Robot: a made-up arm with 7 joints.
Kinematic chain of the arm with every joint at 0, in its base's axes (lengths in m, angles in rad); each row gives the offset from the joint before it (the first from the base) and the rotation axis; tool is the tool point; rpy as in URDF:
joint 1: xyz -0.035 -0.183 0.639 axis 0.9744 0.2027 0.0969
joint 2: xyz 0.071 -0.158 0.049 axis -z
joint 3: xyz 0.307 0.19 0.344 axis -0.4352 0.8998 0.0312
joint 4: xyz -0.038 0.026 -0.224 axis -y
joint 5: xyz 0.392 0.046 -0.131 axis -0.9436 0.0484 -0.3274
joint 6: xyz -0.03 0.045 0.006 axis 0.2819 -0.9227 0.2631
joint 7: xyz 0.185 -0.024 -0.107 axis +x
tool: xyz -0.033 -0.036 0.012 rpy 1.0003 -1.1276 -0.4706
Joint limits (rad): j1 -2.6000..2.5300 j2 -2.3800..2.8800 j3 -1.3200..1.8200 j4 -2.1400..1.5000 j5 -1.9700..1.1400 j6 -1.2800..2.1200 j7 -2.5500..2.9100
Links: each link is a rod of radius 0.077 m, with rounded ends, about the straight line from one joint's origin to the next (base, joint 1, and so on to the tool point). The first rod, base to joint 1, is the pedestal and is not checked.
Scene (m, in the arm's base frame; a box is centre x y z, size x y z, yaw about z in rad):
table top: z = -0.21
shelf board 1: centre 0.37 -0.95 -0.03 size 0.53 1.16 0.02 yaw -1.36
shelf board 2: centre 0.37 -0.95 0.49 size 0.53 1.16 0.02 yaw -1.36
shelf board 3: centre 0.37 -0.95 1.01 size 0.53 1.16 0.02 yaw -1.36
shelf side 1: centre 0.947 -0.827 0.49 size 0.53 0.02 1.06 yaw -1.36
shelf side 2: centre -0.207 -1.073 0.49 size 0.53 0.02 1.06 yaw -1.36
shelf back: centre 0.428 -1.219 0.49 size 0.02 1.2 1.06 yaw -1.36
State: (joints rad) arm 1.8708 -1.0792 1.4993 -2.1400 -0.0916 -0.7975 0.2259
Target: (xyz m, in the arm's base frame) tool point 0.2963 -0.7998 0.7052
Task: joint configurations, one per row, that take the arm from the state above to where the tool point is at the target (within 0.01 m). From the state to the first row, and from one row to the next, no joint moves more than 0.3 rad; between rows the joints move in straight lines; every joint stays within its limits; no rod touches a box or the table.
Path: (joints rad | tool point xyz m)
1: 1.8138 -1.0776 1.2136 -1.9984 0.0300 -0.9552 0.2334 | -0.0249 -0.7307 0.1695
2: 1.7567 -1.0761 0.9279 -1.8569 0.1515 -1.1130 0.2408 | -0.0631 -0.5324 0.2027
3: 1.7749 -0.7944 0.9118 -1.8722 0.0262 -1.1233 0.2631 | -0.1236 -0.5594 0.2647
4: 1.7931 -0.5126 0.8958 -1.8876 -0.0992 -1.1336 0.2853 | -0.1586 -0.5840 0.3475
5: 1.8113 -0.2309 0.8798 -1.9029 -0.2246 -1.1439 0.3075 | -0.1619 -0.6027 0.4419
6: 1.8295 0.0509 0.8638 -1.9183 -0.3499 -1.1542 0.3297 | -0.1310 -0.6123 0.5367
7: 1.8477 0.3326 0.8478 -1.9336 -0.4753 -1.1645 0.3520 | -0.0679 -0.6098 0.6199
8: 1.8659 0.6143 0.8317 -1.9490 -0.6007 -1.1748 0.3742 | 0.0212 -0.5931 0.6808
9: 1.8841 0.8961 0.8157 -1.9643 -0.7260 -1.1851 0.3964 | 0.1264 -0.5614 0.7108
10: 1.9023 1.1778 0.7997 -1.9797 -0.8514 -1.1954 0.4187 | 0.2355 -0.5156 0.7052
11: 1.8051 1.0241 1.0469 -2.0598 -0.8110 -1.1608 0.4153 | 0.2492 -0.6728 0.7016
12: 1.7079 0.8704 1.2940 -2.1400 -0.7706 -1.1263 0.4120 | 0.2963 -0.7998 0.7052

